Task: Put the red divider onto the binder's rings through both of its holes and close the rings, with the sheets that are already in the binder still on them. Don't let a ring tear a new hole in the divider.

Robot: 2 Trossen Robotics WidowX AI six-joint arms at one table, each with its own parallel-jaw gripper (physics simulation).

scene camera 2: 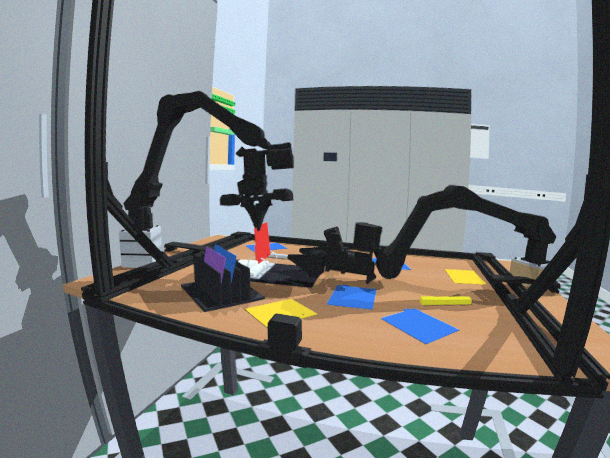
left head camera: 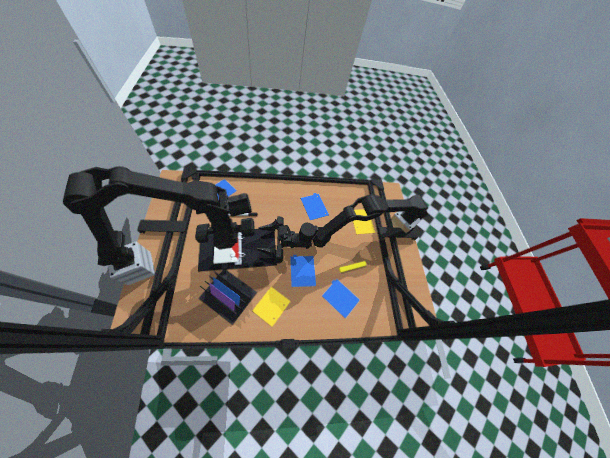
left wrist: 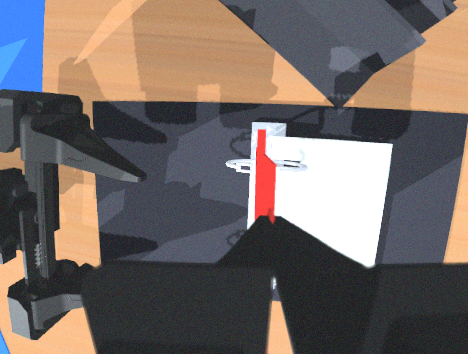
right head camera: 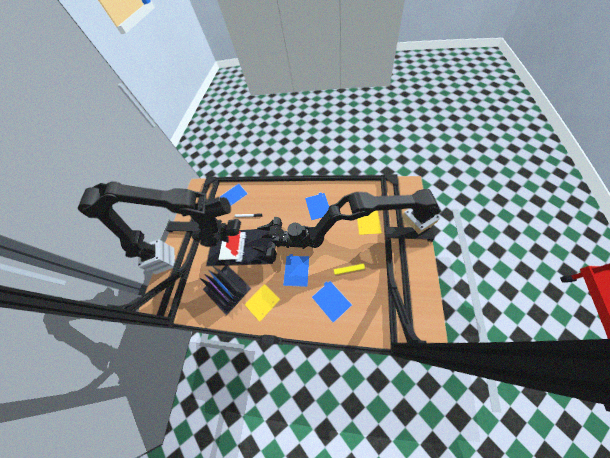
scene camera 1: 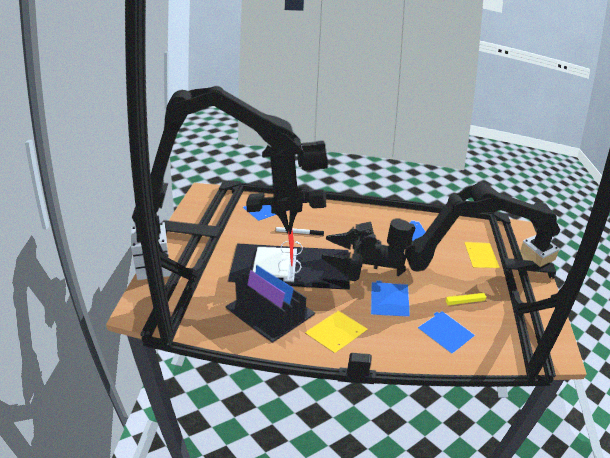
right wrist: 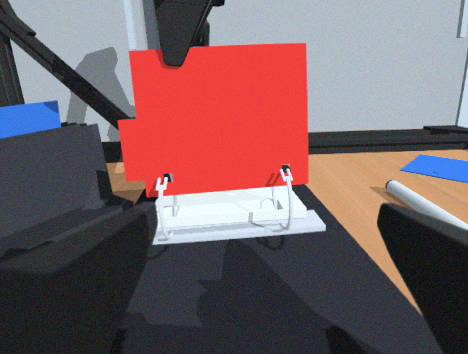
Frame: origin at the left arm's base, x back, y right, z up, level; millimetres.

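Seen in the pictures: left gripper, fingertip midpoint: (scene camera 2: 257,231) (left wrist: 268,225) (right head camera: 228,241) (scene camera 1: 289,233) (right wrist: 173,66); right gripper, fingertip midpoint: (scene camera 2: 293,253) (left head camera: 257,238) (left wrist: 140,242) (right head camera: 255,237) (scene camera 1: 323,246) (right wrist: 267,213); left arm's base, origin of the base link: (scene camera 2: 140,228) (left head camera: 123,258) (right head camera: 148,252); right arm's base, origin of the base link: (scene camera 2: 535,260) (left head camera: 409,216) (right head camera: 422,214) (scene camera 1: 541,244).
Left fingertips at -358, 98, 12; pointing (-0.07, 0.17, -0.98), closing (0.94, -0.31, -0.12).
Pixels of each thing's top centre, then the offset from my left fingertips to it, as dx, dy, dz.
- red divider, middle of its top: (left wrist: 255,291) (right wrist: 210,44) (scene camera 1: 291,224) (scene camera 2: 262,225) (right head camera: 228,235) -11, -21, +11
- black rack, middle of its top: (scene camera 1: 269,286) (scene camera 2: 219,260) (left head camera: 224,291) (right head camera: 218,284) +85, +141, -39
- marker, middle of its top: (right wrist: 443,209) (scene camera 1: 299,229) (right head camera: 247,214) -81, -170, -106
- yellow bar, middle of its top: (scene camera 2: 446,297) (scene camera 1: 467,296) (right head camera: 349,268) (left head camera: 353,266) -412, +247, -105
The red divider (scene camera 1: 292,250) (scene camera 2: 262,242) (left wrist: 265,185) (right wrist: 215,115) stands upright over the binder's spine. My left gripper (scene camera 1: 289,231) (scene camera 2: 258,227) (right wrist: 173,66) is shut on its top edge. The black binder (scene camera 1: 240,275) (left wrist: 145,200) lies open with white sheets (scene camera 1: 267,260) (left wrist: 330,200) beside the spine. In the right wrist view the near ring halves stand in front of the divider, their forked tips close to its two lower holes; the rings look open. Whether the tips pass through is unclear. My right gripper (scene camera 1: 325,248) is open and empty, low over the binder's right side, facing the rings.
A black rack (scene camera 1: 272,332) with purple and blue dividers stands in front of the binder. A marker (scene camera 1: 300,231) lies behind it. Yellow sheets (scene camera 1: 336,331) (scene camera 1: 481,255), blue sheets (scene camera 1: 390,299) (scene camera 1: 446,332) and a yellow bar (scene camera 1: 466,299) lie about the table.
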